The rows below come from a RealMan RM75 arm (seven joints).
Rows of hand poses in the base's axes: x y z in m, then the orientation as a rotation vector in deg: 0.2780 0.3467 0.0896 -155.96 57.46 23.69; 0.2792 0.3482 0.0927 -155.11 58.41 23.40; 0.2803 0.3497 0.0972 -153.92 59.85 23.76; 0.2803 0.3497 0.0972 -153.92 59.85 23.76; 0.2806 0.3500 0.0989 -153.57 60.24 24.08; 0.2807 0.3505 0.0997 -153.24 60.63 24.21; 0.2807 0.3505 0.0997 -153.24 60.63 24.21; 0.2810 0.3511 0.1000 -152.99 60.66 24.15; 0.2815 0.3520 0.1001 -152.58 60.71 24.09; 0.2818 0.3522 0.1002 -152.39 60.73 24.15; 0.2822 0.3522 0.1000 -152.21 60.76 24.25; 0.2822 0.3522 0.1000 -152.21 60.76 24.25; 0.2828 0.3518 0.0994 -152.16 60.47 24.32; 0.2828 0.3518 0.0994 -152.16 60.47 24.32
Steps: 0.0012 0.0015 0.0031 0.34 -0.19 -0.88; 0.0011 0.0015 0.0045 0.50 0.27 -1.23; 0.0000 0.0000 0.0000 0.00 0.00 0.00; 0.0003 0.0003 0.0017 0.18 0.22 -0.32; 0.0001 0.0005 0.0008 0.14 0.10 -0.33; 0.0000 0.0000 0.0000 0.00 0.00 0.00; 0.0003 0.0006 0.0003 0.19 -0.09 -0.12; 0.0005 0.0009 0.0001 0.32 -0.12 -0.19; 0.0003 0.0002 0.0001 0.16 0.00 -0.08; 0.0004 0.0000 -0.0002 0.15 0.04 -0.07; 0.0000 0.0000 0.0000 0.00 0.00 0.00; 0.0006 -0.0004 -0.0006 0.17 -0.02 0.16; 0.0000 0.0000 0.0000 0.00 0.00 0.00
